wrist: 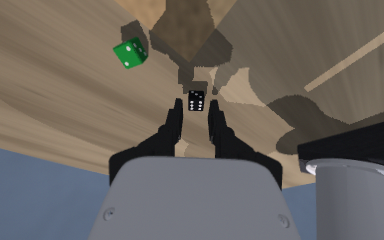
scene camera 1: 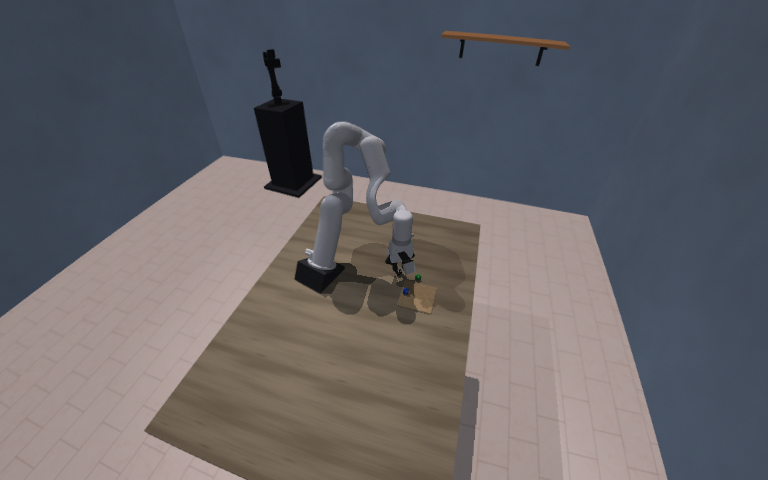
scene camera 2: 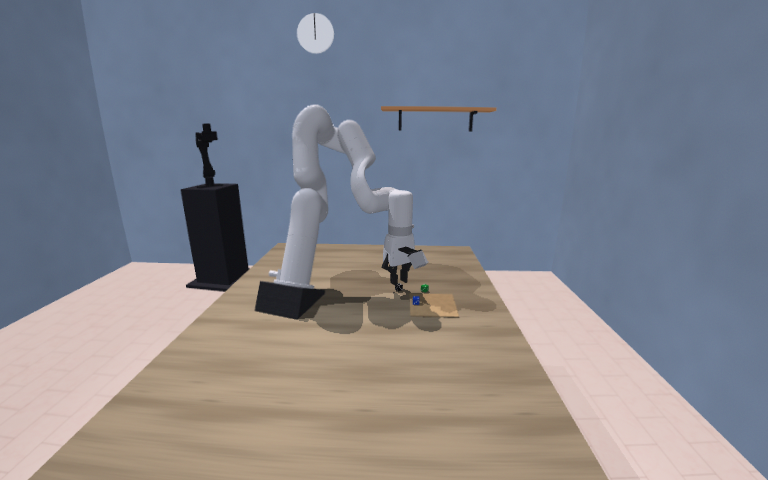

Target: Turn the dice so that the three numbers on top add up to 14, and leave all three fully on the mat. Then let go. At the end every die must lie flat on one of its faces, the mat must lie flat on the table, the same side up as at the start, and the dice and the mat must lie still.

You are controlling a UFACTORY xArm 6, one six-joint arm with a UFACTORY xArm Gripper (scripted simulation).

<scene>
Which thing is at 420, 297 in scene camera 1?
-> A tan mat.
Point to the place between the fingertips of the gripper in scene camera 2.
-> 398, 282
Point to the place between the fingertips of the gripper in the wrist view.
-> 195, 108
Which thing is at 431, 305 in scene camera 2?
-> A tan mat.
</scene>
